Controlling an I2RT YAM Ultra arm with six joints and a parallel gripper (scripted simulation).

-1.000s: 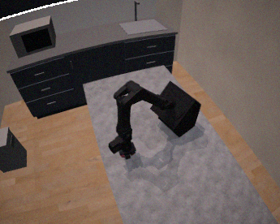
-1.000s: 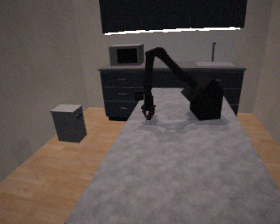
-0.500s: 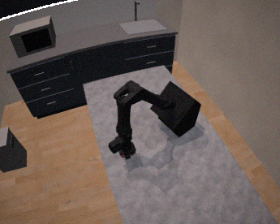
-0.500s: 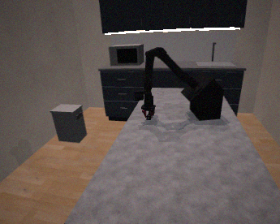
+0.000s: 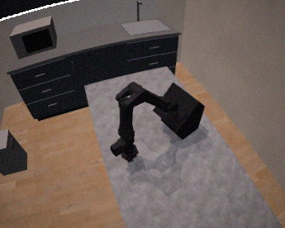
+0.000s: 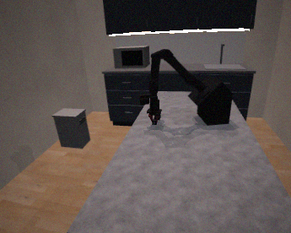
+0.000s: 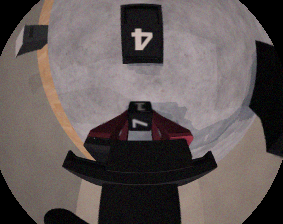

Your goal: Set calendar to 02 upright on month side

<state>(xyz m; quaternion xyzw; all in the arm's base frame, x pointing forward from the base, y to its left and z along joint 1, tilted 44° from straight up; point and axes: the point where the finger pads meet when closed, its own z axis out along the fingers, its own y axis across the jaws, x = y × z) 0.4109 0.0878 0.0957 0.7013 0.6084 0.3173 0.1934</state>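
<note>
Right now my hand is 1 cm past the dark calendar cube, 9 cm to the left of it and 1 cm below it. The rest, counted from my hand: dark tray: 1 cm behind, 11 cm to the right, 1 cm below.
</note>
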